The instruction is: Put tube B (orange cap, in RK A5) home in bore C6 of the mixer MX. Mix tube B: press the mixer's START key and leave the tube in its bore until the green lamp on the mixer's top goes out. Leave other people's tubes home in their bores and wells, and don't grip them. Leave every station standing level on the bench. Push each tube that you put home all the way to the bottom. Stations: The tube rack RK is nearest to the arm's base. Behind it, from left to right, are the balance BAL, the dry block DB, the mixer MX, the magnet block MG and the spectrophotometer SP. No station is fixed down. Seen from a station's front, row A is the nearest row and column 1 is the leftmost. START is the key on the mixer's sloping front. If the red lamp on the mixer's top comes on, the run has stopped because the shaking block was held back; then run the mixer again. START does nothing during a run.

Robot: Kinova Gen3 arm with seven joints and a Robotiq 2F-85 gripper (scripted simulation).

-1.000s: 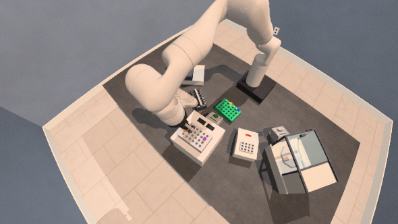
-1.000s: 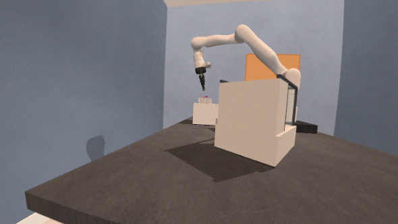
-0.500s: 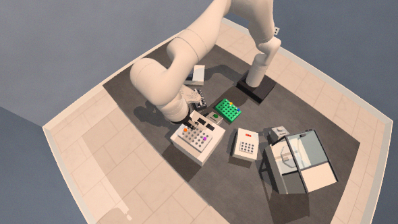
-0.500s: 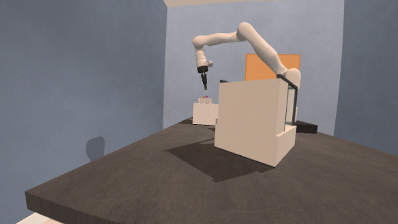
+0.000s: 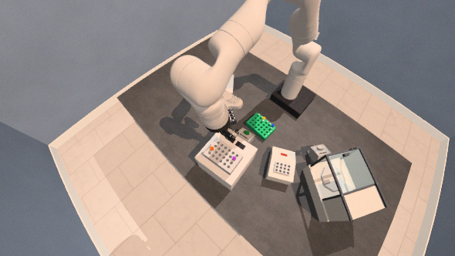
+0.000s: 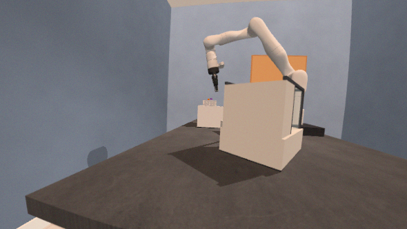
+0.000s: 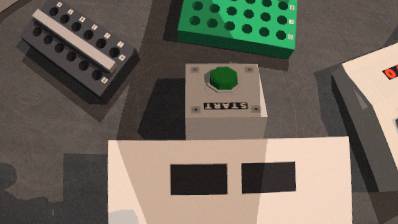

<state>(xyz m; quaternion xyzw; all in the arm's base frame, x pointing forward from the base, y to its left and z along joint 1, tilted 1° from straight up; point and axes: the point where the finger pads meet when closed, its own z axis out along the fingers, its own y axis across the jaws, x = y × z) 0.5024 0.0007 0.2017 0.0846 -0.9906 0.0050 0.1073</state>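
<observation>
The green start key is 18 cm below my hand, 14 cm behind it and 1 cm to the left of it. Round my hand: grey mixer block 10 cm below, 4 cm to the left, 4 cm ahead; orange-capped tube 9 cm below, 5 cm ahead, 1 cm to the right; magnet block 23 cm below, 17 cm behind, 16 cm to the right.
</observation>
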